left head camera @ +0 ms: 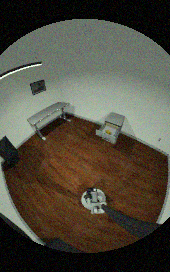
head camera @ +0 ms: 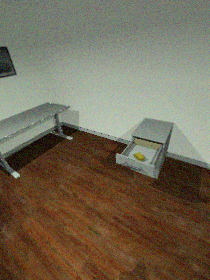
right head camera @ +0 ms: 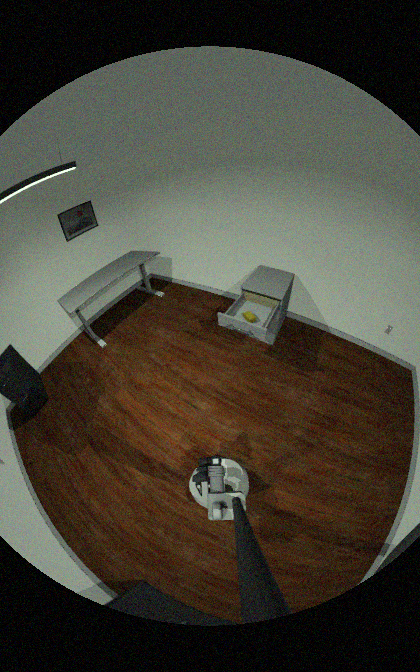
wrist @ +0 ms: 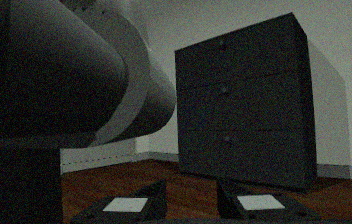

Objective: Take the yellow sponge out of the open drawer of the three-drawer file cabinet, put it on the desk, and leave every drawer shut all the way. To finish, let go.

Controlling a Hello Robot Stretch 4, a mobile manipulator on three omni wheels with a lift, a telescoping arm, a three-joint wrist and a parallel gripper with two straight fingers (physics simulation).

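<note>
The grey file cabinet (head camera: 154, 129) (left head camera: 115, 119) (right head camera: 268, 281) stands against the far wall, right of centre in the head views. Its upper drawer (head camera: 135, 167) (left head camera: 104, 134) (right head camera: 242, 327) is pulled out. The yellow sponge (head camera: 139, 156) (left head camera: 108, 132) (right head camera: 249, 316) lies on the floor of that drawer. The long grey desk (head camera: 30, 118) (left head camera: 47, 114) (right head camera: 108, 278) stands to the left, apart from the cabinet. My gripper (wrist: 191, 193) is partly open and empty at the bottom of the wrist view, far from the sponge. The lower drawer fronts are hard to make out.
A dark chest with three closed drawer fronts (wrist: 240, 110) stands ahead in the wrist view. A black object (left head camera: 9, 152) (right head camera: 21, 382) stands at the far left by the wall. The desk's leg feet reach onto the wooden floor. My round base (right head camera: 241, 480) is low in the right head view.
</note>
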